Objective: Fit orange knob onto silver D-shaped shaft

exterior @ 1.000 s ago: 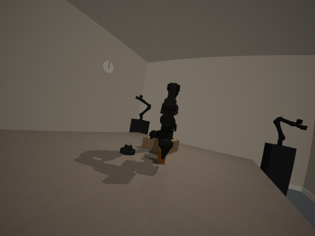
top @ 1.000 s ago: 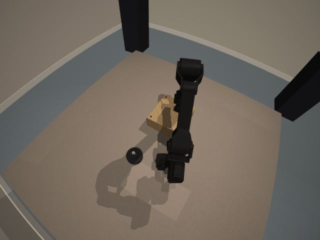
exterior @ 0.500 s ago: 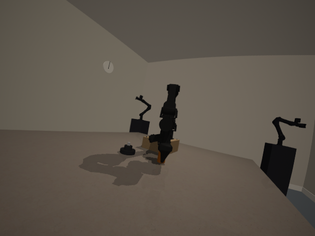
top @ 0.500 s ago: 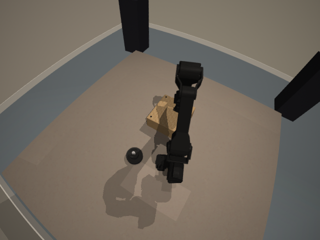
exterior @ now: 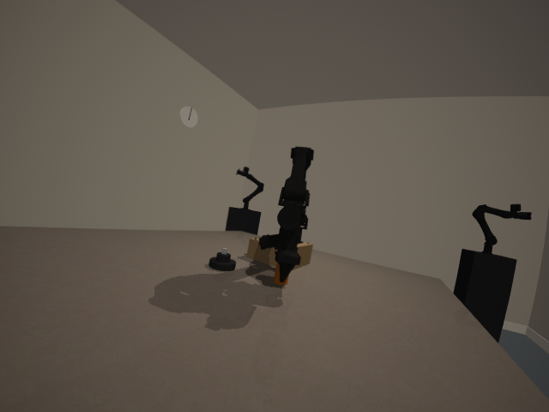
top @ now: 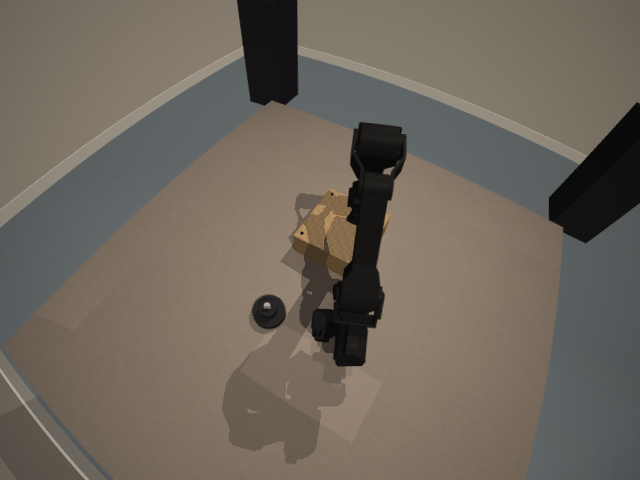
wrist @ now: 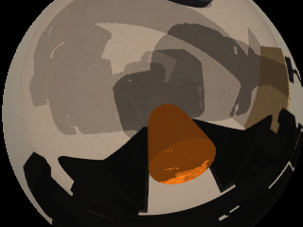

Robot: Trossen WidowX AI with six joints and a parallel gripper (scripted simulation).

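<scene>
My gripper tip is 4 cm short of the black round pedestal, 19 cm to the left of it and 2 cm below it. The rest, counted from my gripper tip: orange knob 3 cm above.
</scene>
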